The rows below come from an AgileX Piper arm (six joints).
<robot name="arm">
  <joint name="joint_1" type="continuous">
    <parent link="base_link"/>
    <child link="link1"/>
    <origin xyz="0 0 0.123" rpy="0 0 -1.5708"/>
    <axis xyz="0 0 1"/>
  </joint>
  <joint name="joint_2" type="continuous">
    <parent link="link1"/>
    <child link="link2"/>
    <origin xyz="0 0 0" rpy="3.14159 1.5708 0"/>
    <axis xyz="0 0 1"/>
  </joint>
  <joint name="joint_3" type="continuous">
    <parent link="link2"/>
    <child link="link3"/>
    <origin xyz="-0.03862 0.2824 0" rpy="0 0 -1.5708"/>
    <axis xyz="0 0 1"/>
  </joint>
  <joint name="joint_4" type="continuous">
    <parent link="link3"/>
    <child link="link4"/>
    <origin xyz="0.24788 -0.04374 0" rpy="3.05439 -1.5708 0"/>
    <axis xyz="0 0 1"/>
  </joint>
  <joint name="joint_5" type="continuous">
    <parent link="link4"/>
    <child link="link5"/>
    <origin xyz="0 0 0" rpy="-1.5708 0 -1.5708"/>
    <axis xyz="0 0 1"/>
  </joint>
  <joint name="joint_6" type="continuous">
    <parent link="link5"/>
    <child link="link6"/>
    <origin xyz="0 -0.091 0" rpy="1.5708 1.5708 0"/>
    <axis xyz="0 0 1"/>
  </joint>
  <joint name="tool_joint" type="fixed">
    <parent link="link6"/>
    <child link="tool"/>
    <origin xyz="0 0 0" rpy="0 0 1.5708"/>
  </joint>
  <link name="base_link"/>
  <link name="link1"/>
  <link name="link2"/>
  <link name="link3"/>
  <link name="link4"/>
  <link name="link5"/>
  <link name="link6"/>
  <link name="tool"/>
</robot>
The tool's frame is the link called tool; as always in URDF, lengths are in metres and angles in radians. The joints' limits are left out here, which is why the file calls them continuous.
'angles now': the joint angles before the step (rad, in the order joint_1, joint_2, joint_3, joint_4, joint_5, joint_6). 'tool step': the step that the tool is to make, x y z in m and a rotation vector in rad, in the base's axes. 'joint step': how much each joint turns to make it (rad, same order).
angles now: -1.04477 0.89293 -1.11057 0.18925 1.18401 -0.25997
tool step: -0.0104 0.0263 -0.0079 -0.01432 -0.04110 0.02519
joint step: 0.01478 -0.11222 0.07901 0.03035 0.00019 -0.00105
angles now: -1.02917 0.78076 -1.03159 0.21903 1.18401 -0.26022
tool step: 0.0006 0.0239 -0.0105 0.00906 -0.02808 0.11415
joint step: 0.11191 -0.07624 0.06609 0.02429 0.00010 0.00824
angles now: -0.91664 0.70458 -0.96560 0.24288 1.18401 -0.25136
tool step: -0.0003 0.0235 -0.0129 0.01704 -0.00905 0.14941
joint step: 0.17788 -0.06774 0.06563 -0.00652 0.00046 0.03676
